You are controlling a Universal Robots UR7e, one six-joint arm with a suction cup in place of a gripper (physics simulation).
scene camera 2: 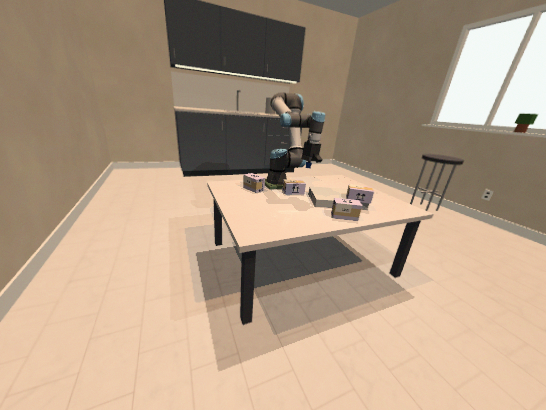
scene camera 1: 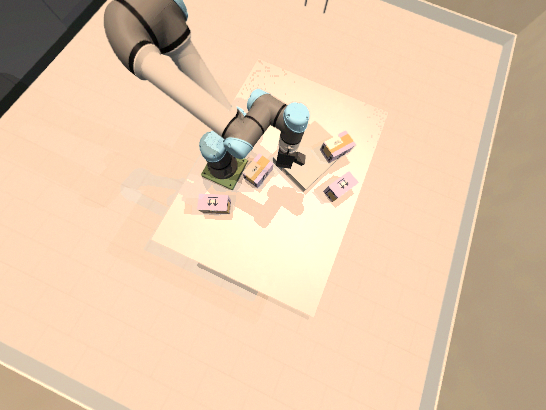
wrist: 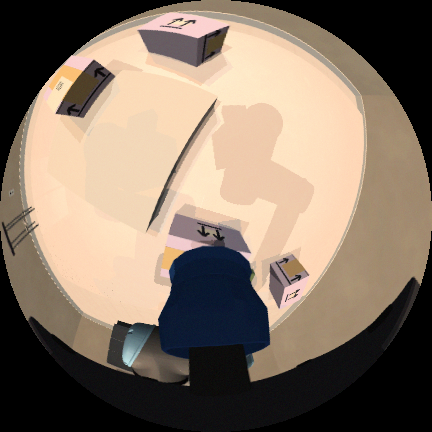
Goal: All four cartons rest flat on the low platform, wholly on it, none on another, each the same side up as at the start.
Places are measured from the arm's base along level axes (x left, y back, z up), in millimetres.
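Pixels of known places: hand at its tool point: (scene camera 2: pixel 308 167) (wrist: pixel 210 279); arm's base at its link origin: (scene camera 2: pixel 276 181) (scene camera 1: pixel 222 165).
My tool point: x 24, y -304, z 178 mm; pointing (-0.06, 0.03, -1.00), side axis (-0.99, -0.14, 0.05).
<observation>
For each thing: its middle in the pictures, then the offset to it from my tool point. Level surfaces: height alone.
- low platform at the middle of its body: (wrist: pixel 101 132) (scene camera 1: pixel 309 155) (scene camera 2: pixel 336 197) dx +175, dy -115, dz -178 mm
- second carton at the middle of its body: (wrist: pixel 286 283) (scene camera 1: pixel 214 204) (scene camera 2: pixel 253 182) dx -234, dy +263, dz -156 mm
- table at its surface level: dz -202 mm
My suction gripper (scene camera 2: pixel 308 165) (wrist: pixel 210 252) is off, raised above the table, and carries no carton. The low platform (scene camera 1: pixel 305 162) (scene camera 2: pixel 320 201) (wrist: pixel 135 150) lies near it. One carton (scene camera 1: pixel 258 171) (scene camera 2: pixel 294 188) (wrist: pixel 210 232) stands between the arm's base and the platform, partly hidden by the cup in the wrist view. A second carton (scene camera 1: pixel 214 204) (scene camera 2: pixel 254 183) (wrist: pixel 288 280) stands beside the base. A third (scene camera 1: pixel 340 187) (scene camera 2: pixel 346 209) (wrist: pixel 182 40) stands off the platform's front right side. A fourth (scene camera 1: pixel 338 146) (scene camera 2: pixel 360 194) (wrist: pixel 82 87) is at the platform's right corner; whether it is wholly on is unclear.
The arm's green base plate (scene camera 1: pixel 231 182) sits at the back edge of the table (scene camera 1: pixel 260 250) (scene camera 2: pixel 280 222). The arm arches above the table behind the platform. A stool (scene camera 2: pixel 442 160) stands on the floor at the right, and kitchen cabinets (scene camera 2: pixel 202 142) stand behind.
</observation>
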